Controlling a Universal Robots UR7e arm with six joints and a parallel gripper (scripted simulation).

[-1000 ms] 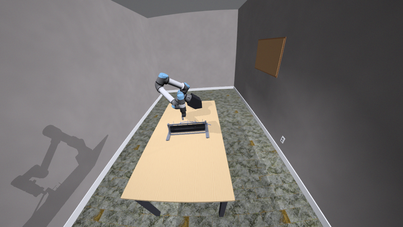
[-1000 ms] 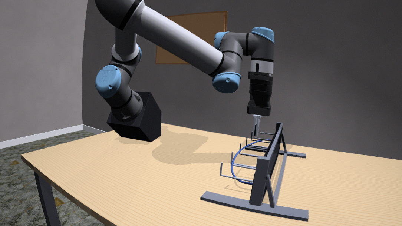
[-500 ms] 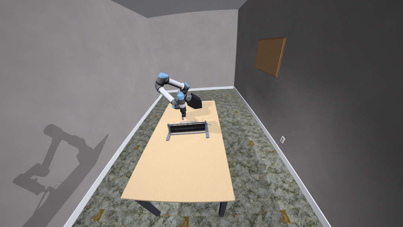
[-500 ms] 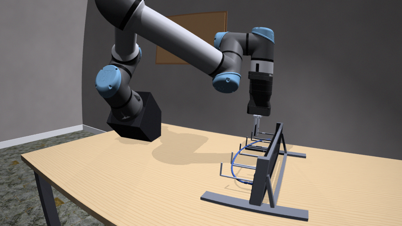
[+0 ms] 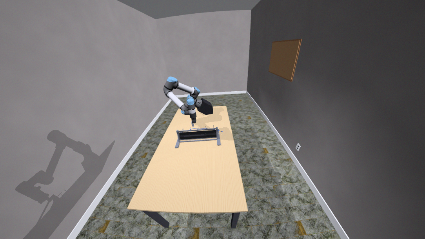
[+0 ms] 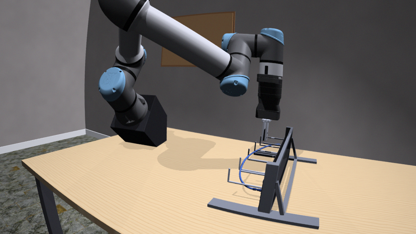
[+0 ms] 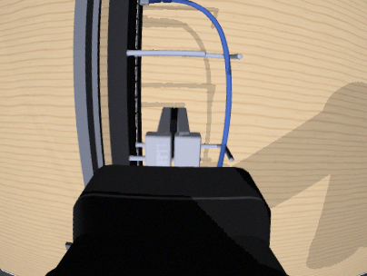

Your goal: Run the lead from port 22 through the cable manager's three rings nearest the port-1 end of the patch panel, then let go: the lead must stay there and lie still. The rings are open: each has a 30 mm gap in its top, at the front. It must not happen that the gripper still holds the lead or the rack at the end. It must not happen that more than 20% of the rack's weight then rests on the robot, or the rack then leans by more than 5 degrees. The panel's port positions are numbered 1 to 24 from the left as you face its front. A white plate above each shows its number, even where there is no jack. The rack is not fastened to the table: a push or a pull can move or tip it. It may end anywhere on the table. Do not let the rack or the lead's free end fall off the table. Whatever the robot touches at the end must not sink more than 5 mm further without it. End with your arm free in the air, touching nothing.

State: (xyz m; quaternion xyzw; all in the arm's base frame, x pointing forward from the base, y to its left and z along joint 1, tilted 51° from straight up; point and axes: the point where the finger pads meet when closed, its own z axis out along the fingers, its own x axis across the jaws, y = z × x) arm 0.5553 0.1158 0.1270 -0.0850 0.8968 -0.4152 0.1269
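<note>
Right now my hand is 60 mm short of the grey rack, 50 mm to the right of it and 100 mm above it.
</note>
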